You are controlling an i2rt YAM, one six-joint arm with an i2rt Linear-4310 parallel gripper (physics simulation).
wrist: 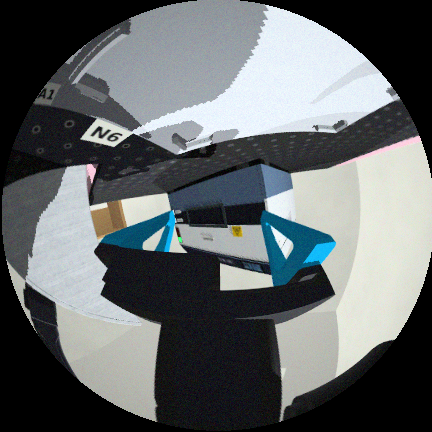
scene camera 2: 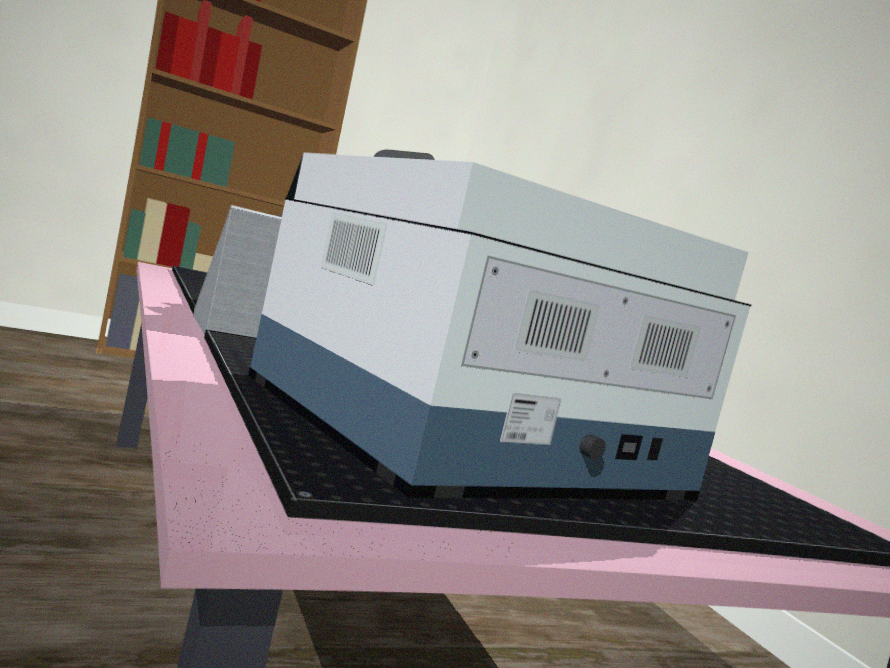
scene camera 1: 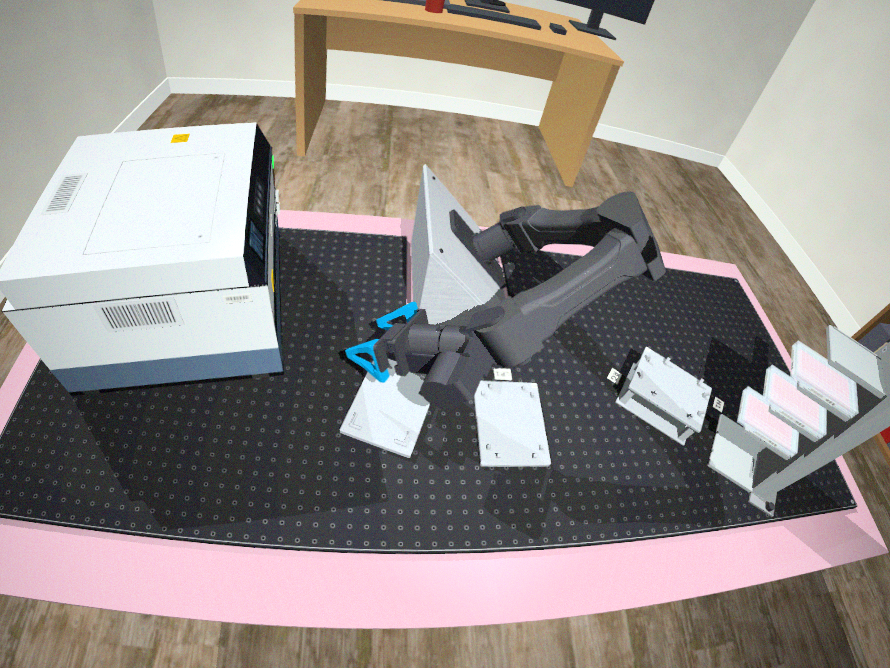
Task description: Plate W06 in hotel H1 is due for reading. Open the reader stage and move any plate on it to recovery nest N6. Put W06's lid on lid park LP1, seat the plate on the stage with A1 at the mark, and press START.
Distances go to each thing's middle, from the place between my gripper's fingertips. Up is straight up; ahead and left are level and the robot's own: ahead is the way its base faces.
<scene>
The plate reader (scene camera 2: 410,328) is 370 mm to the right of my hand, 110 mm behind it and 30 mm above it. Round my hand: reader back panel (scene camera 2: 502,299) (560 mm to the right, 80 mm above, 70 mm behind).
</scene>
